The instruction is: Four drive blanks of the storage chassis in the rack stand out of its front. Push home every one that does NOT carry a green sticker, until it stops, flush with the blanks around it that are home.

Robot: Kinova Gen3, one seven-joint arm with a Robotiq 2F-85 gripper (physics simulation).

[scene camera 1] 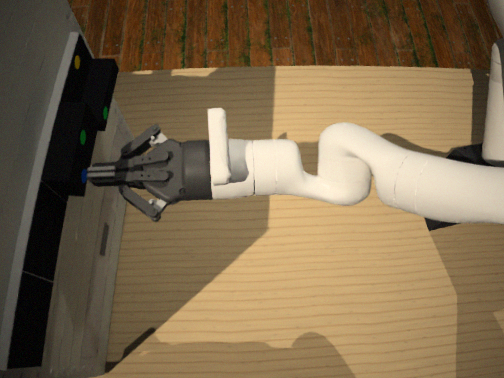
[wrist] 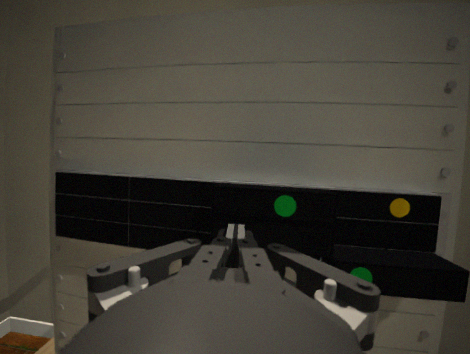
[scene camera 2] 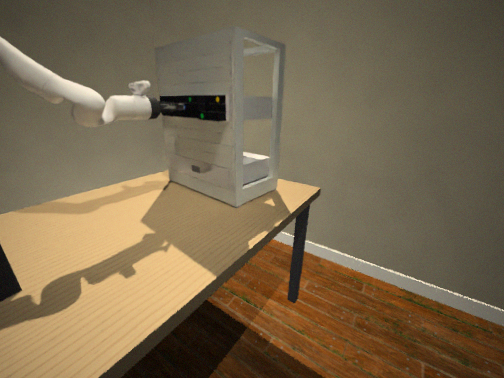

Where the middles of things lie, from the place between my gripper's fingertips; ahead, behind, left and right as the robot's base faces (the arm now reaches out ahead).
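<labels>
Yellow-stickered blank (wrist: pixel 351 204): my hand 100 mm short of it, 140 mm to the left of it, 30 mm below it.
</labels>
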